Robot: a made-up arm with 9 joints. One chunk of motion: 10 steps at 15 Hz.
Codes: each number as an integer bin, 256 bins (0 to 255) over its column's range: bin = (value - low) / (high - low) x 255, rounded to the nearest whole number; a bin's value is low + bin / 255 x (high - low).
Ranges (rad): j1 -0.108..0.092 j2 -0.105..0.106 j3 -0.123..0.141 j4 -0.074..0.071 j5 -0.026..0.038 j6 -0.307..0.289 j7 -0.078..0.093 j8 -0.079..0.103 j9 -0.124..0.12
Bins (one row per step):
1: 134 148 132 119 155 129 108 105 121
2: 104 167 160 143 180 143 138 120 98
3: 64 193 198 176 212 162 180 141 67
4: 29 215 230 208 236 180 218 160 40
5: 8 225 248 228 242 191 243 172 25
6: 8 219 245 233 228 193 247 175 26
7: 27 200 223 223 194 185 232 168 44
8: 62 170 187 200 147 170 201 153 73
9: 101 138 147 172 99 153 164 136 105
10: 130 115 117 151 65 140 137 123 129
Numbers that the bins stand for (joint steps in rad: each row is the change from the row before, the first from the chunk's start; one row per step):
1: -0.00290 0.01746 0.01366 -0.00633 0.01290 -0.00549 -0.00558 -0.00406 -0.00822
2: -0.02643 0.03318 0.04265 0.00731 0.01918 0.02723 0.01454 0.00665 -0.03023
3: -0.05780 0.05470 0.08199 0.02608 0.02721 0.07164 0.04271 0.02164 -0.05989
4: -0.08525 0.07290 0.11512 0.04427 0.03323 0.11371 0.06819 0.03520 -0.08573
5: -0.10173 0.08118 0.13375 0.05565 0.03474 0.13942 0.08495 0.04376 -0.10008
6: -0.10173 0.07621 0.13065 0.05849 0.03122 0.14409 0.08764 0.04590 -0.09912
7: -0.08682 0.06049 0.10787 0.05280 0.02269 0.12539 0.07758 0.04091 -0.08190
8: -0.05937 0.03567 0.07060 0.03973 0.01089 0.09033 0.05679 0.03020 -0.05415
9: -0.02878 0.00919 0.02919 0.02380 -0.00115 0.05060 0.03198 0.01807 -0.02353
10: -0.00604 -0.00984 -0.00187 0.01186 -0.00969 0.02022 0.01387 0.00879 -0.00056

